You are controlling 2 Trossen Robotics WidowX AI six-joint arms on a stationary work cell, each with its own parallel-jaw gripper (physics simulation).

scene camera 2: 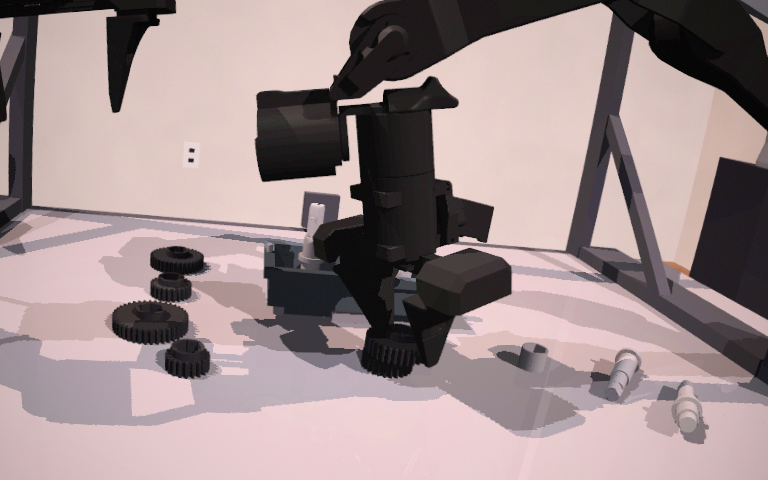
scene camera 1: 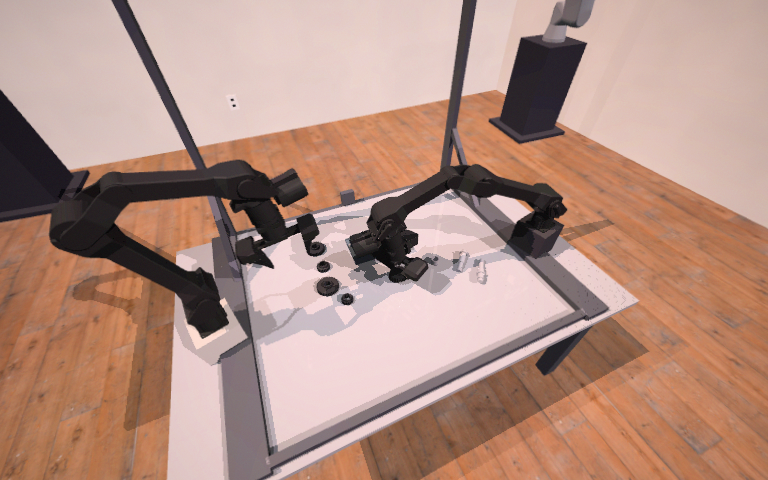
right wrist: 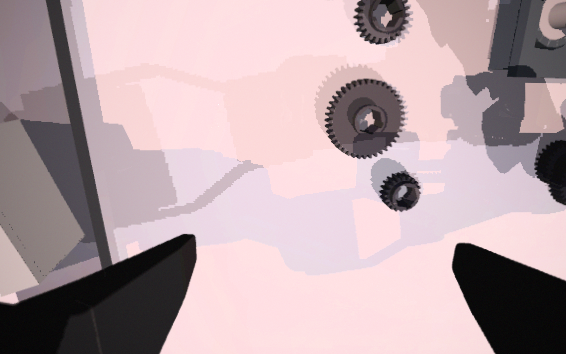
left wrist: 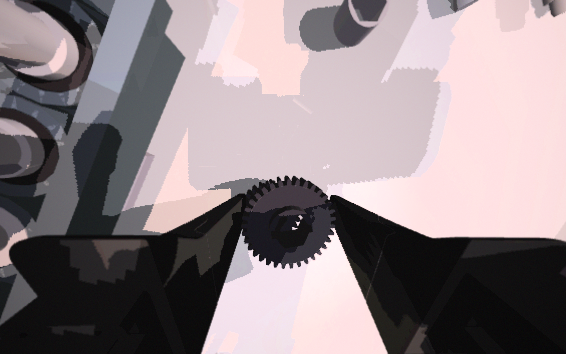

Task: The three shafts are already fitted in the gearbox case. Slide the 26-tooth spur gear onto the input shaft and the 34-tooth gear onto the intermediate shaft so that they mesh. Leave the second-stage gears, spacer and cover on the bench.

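Places are measured from the left arm's base along level axes (x ahead, y left, z up), in centimetres.
Where they show: left gripper, fingertip midpoint: [scene camera 2: 408,353] [scene camera 1: 401,274] [left wrist: 288,200]; right gripper, fingertip midpoint: [scene camera 2: 58,116] [scene camera 1: 291,260] [right wrist: 323,251]; left arm's base, link origin: [scene camera 1: 540,223]; right arm's base, link origin: [scene camera 1: 211,322].
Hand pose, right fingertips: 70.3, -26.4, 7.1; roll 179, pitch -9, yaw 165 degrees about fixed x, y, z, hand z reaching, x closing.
Each offset is from my right fingertips to the centre of the thing, as dx, dy, dz. "spot": to the spot under its first point.
My left gripper [scene camera 1: 399,273] [scene camera 2: 405,345] [left wrist: 288,200] is shut on a dark, finely toothed gear @(-26.9, +10.3, -15.0) [scene camera 2: 390,346] [left wrist: 267,247], apparently the 34-tooth gear, low over the bench in front of the gearbox case. Another dark gear @(-26.6, +9.3, -16.9) [scene camera 2: 387,370] seems to lie right under it, mostly hidden; contact between them is unclear. The dark grey-blue case @(-28.1, -3.4, -15.0) [scene camera 2: 300,289] stands behind the gripper and is partly hidden. A pale shaft @(spot: -23.8, -3.8, -9.4) [scene camera 2: 315,226] stands upright in it; two shafts @(spot: -33.0, -1.1, -14.1) [left wrist: 42,47] @(spot: -28.9, -2.4, -14.5) [left wrist: 17,145] show in the left wrist view. My right gripper [scene camera 1: 289,259] [right wrist: 323,251] is open and empty, high above the bench.
Several dark gears stand in a row left of the case: a small one @(-10.1, +7.4, -16.9) [scene camera 2: 186,359] [right wrist: 400,192], a large one @(-7.9, -0.1, -16.9) [scene camera 2: 150,322] [right wrist: 366,95] and others behind. A grey spacer @(-40.3, +12.1, -16.9) [scene camera 2: 532,357] [left wrist: 356,25] and two pale stepped parts @(spot: -46.0, +18.3, -16.2) [scene camera 2: 623,374] @(spot: -45.9, +25.6, -15.5) [scene camera 2: 687,407] lie right of the left gripper.
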